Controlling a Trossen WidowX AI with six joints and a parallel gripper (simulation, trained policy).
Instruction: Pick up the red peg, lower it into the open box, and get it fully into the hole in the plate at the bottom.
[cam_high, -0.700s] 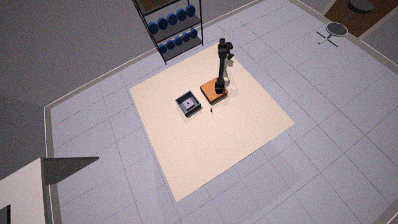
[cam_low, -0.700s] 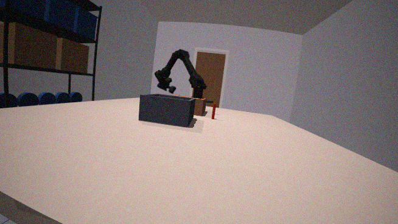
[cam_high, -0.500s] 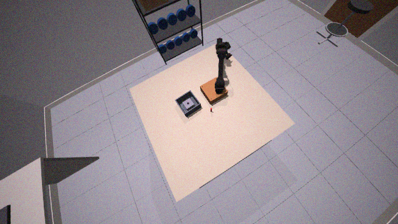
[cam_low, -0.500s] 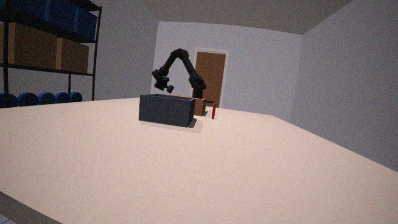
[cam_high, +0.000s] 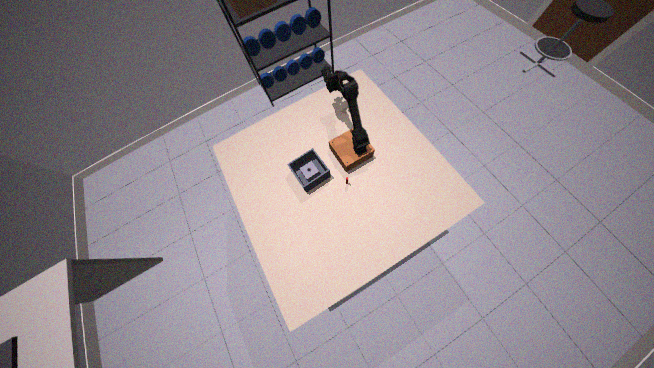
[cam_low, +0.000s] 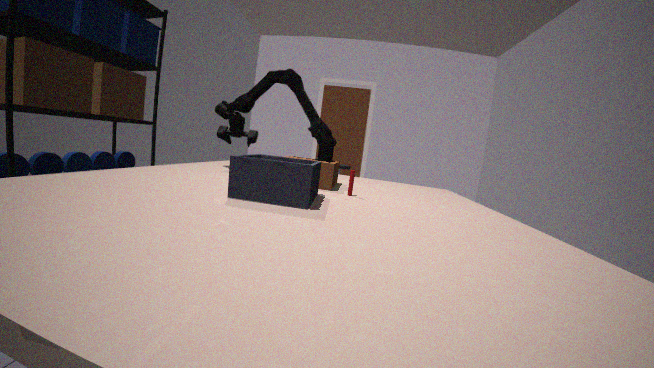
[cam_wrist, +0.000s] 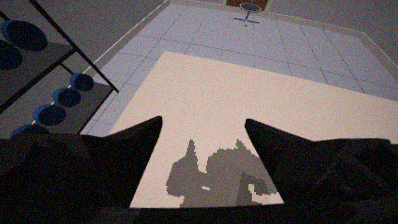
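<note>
Now: gripper tip 37 cm short of the red peg, 58 cm to the right of it and 7 cm above it. Also, from my gripper tip: dark box (54 cm ahead, 40 cm to the left, 8 cm below); light plate (54 cm ahead, 40 cm to the left, 6 cm below).
</note>
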